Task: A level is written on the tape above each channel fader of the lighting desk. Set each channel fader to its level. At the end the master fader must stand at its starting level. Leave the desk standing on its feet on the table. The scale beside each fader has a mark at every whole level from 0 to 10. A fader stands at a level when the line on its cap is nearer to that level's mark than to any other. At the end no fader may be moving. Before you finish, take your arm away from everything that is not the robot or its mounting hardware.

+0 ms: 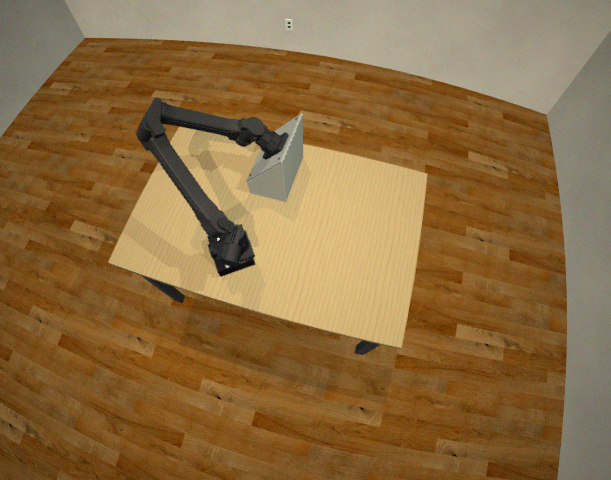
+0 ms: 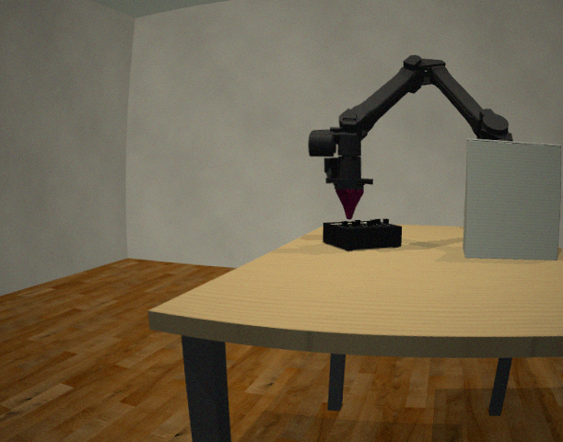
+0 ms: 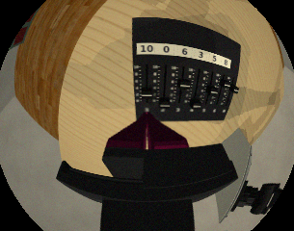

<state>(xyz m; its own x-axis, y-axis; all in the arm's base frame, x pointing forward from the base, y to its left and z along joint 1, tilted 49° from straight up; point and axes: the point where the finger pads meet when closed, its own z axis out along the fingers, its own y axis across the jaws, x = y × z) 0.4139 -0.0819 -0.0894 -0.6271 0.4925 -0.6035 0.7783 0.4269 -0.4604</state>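
Now: the fader cap 20 mm to the right of my hand, 20 mm below it and 20 mm ahead of it. Round my hand: master cap: 120 mm to the right, 80 mm behind, 20 mm below.
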